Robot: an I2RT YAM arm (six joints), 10 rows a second.
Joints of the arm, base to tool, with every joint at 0 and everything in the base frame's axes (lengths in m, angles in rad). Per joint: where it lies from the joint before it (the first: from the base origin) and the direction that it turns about. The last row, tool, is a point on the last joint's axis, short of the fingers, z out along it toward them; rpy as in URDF.
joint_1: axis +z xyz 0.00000 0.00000 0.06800
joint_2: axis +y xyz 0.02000 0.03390 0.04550
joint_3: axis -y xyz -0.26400 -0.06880 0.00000
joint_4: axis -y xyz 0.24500 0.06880 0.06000
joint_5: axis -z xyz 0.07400 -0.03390 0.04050
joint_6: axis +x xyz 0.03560 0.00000 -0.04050
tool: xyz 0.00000 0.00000 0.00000 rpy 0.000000 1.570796 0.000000
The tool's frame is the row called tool.
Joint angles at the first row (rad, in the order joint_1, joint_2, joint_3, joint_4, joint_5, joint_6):
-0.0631, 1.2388, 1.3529, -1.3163, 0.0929, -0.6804
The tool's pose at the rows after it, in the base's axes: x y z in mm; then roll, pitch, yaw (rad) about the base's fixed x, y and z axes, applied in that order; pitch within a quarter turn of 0, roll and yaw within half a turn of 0:
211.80 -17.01 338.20 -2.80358 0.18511 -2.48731
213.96 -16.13 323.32 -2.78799 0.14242 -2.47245
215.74 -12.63 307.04 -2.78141 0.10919 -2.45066
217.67 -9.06 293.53 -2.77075 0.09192 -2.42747
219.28 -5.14 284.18 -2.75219 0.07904 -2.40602
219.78 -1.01 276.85 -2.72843 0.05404 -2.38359
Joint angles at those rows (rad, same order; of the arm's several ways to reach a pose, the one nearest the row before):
-0.0570, 1.2388, 1.3106, -1.2835, 0.1383, -0.7048
-0.0464, 1.2388, 1.2514, -1.2442, 0.1749, -0.7201
-0.0257, 1.2388, 1.1873, -1.1992, 0.2001, -0.7292
-0.0063, 1.2389, 1.1332, -1.1492, 0.2176, -0.7380
0.0151, 1.2389, 1.0947, -1.1069, 0.2394, -0.7437
0.0391, 1.2388, 1.0645, -1.0779, 0.2729, -0.7517

